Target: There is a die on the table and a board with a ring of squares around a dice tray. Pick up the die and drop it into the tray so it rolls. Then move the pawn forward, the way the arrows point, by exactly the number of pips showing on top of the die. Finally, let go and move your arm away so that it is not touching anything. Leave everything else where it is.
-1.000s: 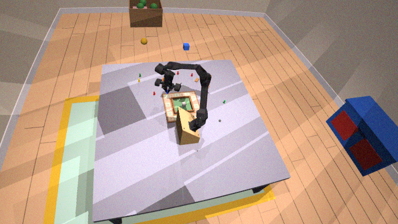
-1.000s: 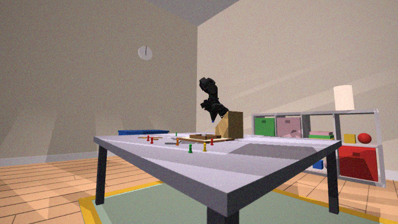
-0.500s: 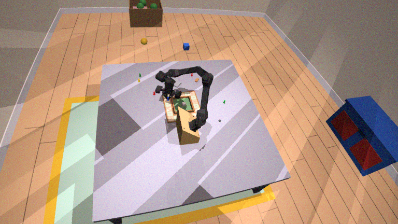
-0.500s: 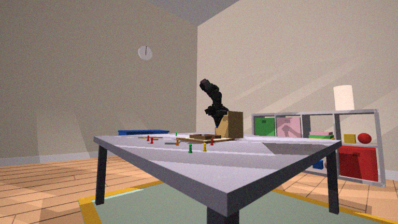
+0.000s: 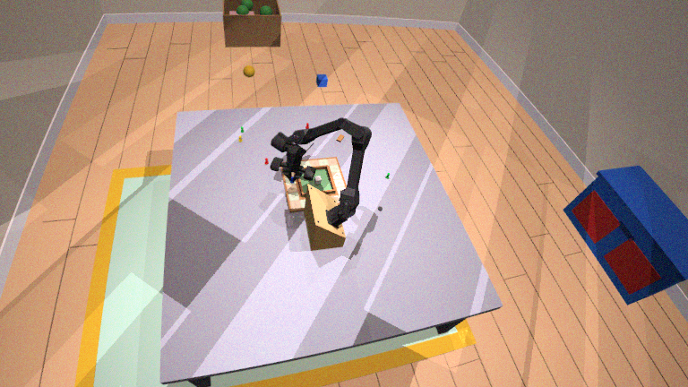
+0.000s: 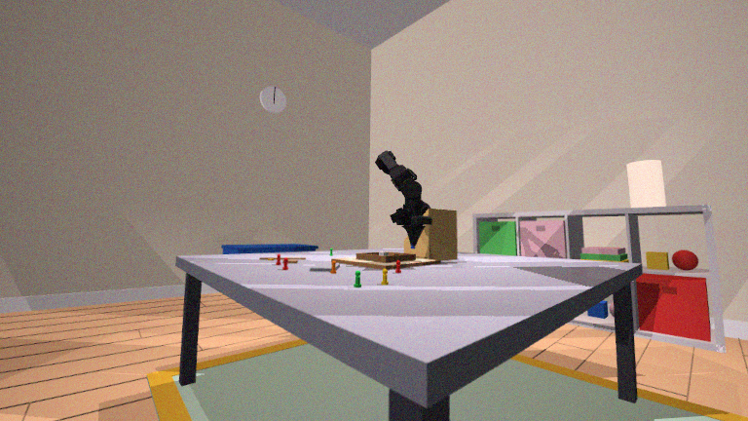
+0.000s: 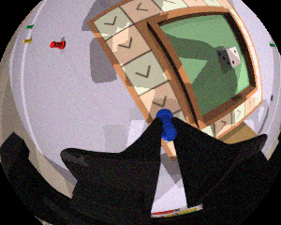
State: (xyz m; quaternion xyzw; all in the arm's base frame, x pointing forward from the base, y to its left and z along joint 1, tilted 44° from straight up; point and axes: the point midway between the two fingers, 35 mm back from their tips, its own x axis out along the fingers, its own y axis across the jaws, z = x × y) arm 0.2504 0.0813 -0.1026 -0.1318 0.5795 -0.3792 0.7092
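My gripper tip is 1 cm below the blue pawn. Round my gripper tip: dice tray (3 cm ahead, 11 cm to the right, 6 cm below); orange pawn (33 cm ahead, 2 cm to the left, 5 cm below); white die (3 cm ahead, 12 cm to the right, 4 cm below).
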